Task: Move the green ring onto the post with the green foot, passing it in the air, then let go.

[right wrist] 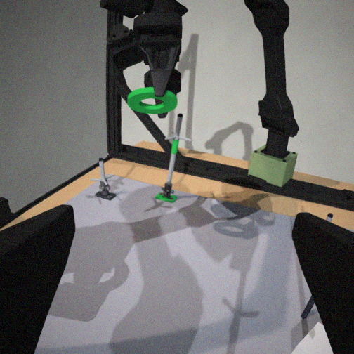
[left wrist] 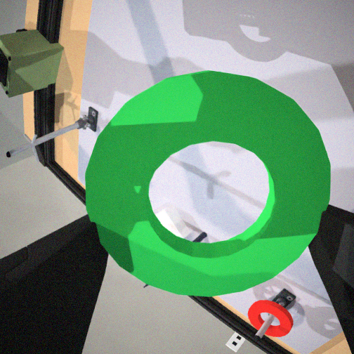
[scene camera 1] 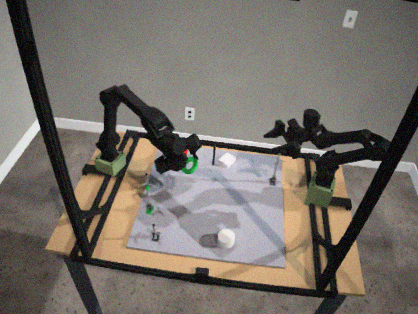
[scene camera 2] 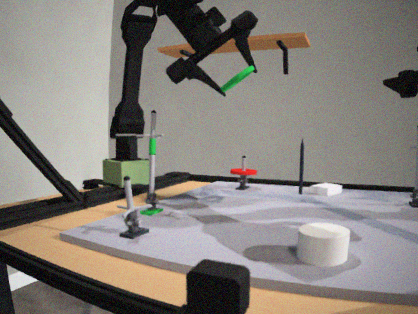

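Note:
The green ring is held tilted in the air between the two fingertips of my left gripper, which is shut on its outer edges. The post with the green foot stands upright on the grey mat, tall, with a green band and thin cross pins near its top. In scene camera 2 the ring is above and to the right of this post, apart from it. My right gripper is open and empty, at the right of scene camera 1.
A red ring sits on a short post at the back. A short black-footed post stands near the green-footed one. A dark spike, a white block, a white cylinder and another tall post also stand there.

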